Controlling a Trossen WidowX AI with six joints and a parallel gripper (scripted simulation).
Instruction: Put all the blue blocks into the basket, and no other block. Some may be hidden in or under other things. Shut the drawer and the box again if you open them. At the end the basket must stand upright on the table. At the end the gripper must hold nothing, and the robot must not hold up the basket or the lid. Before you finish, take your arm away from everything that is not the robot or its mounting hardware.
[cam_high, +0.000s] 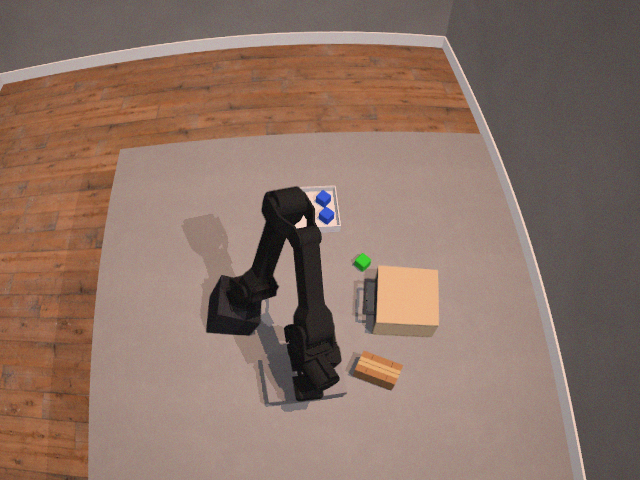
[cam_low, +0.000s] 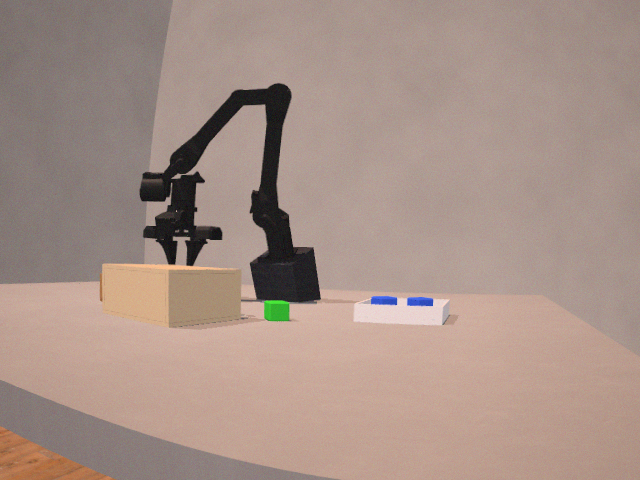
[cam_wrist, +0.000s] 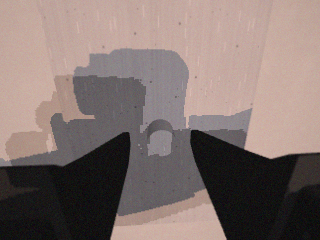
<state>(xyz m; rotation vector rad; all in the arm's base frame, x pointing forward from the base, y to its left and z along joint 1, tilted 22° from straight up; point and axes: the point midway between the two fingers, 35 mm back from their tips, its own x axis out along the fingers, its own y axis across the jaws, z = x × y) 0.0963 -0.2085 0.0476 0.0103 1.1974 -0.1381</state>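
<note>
The knobbed lid is 40 mm below my hand. Round my hand: grey box 80 mm below; tan drawer cabinet 320 mm ahead, 120 mm to the left, 60 mm below; red block 200 mm ahead, 50 mm to the right, 80 mm below.
</note>
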